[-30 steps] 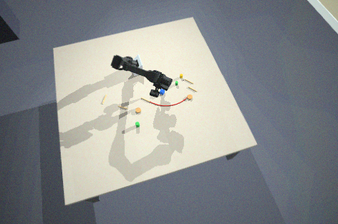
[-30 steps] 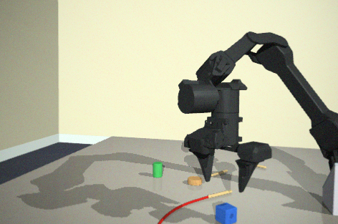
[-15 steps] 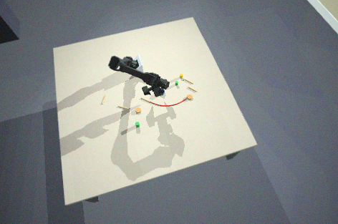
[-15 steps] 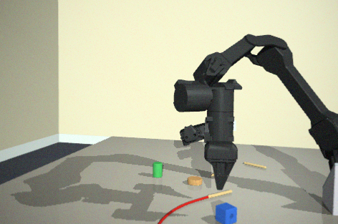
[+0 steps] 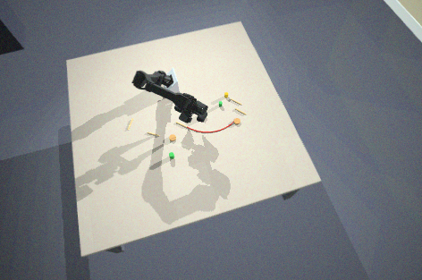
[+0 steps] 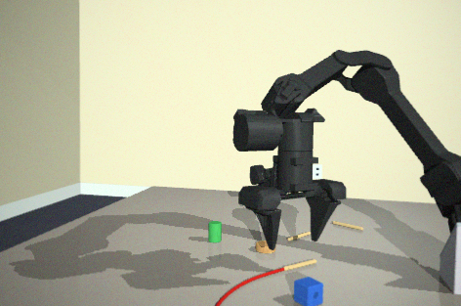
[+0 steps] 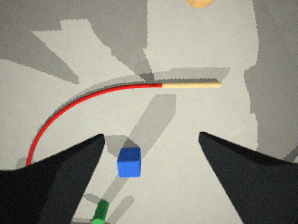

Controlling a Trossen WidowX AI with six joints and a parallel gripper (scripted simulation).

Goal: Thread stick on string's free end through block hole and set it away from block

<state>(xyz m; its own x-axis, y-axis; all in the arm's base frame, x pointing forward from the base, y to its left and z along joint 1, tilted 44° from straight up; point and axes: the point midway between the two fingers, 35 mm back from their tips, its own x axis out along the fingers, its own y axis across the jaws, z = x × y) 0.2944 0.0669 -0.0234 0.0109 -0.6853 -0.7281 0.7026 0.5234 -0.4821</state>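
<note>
Right now my gripper tip is 60 mm to the left of the thin wooden stick and 60 mm above it. Also, from my gripper tip: wooden disc 60 mm ahead, 140 mm to the right, 50 mm below; green cylinder 70 mm behind, 200 mm to the left, 40 mm below; blue block 30 mm behind, 70 mm to the left, 40 mm below.
</note>
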